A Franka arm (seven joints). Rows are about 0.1 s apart.
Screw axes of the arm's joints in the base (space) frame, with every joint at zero. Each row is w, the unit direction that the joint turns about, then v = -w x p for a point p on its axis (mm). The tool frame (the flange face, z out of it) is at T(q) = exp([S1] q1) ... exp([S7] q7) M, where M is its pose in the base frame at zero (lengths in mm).
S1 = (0, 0, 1, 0, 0, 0)
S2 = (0, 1, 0, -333, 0, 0)
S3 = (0, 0, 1, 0, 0, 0)
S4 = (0, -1, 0, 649, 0, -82.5)
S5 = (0, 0, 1, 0, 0, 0)
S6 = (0, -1, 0, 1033, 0, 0)
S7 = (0, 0, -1, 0, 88, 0)
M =
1 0 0 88
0 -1 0 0
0 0 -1 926
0 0 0 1
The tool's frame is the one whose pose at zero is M.
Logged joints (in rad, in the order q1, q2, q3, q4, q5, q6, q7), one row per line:
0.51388 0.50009 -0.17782 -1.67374 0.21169 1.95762 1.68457
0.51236 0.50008 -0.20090 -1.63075 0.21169 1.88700 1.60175
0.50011 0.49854 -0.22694 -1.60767 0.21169 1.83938 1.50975
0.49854 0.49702 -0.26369 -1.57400 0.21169 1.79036 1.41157
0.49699 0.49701 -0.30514 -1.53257 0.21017 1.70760 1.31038
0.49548 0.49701 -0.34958 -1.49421 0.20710 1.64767 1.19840
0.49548 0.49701 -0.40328 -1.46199 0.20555 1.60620 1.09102
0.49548 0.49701 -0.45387 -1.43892 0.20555 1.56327 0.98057
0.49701 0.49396 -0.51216 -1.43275 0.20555 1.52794 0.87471
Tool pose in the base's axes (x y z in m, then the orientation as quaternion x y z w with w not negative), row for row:
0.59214 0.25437 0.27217 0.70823 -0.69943 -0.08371 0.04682
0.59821 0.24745 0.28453 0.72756 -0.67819 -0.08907 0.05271
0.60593 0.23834 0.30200 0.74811 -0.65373 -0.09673 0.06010
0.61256 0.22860 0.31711 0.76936 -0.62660 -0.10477 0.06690
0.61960 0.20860 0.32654 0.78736 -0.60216 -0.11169 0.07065
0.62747 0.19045 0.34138 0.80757 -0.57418 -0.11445 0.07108
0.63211 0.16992 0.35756 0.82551 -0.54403 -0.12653 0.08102
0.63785 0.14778 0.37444 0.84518 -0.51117 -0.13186 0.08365
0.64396 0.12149 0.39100 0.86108 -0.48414 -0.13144 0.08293
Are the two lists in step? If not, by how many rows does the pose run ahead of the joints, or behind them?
The pose runs 2 rows behind the joints: the pose in row i belongs to the joints in row i - 2.
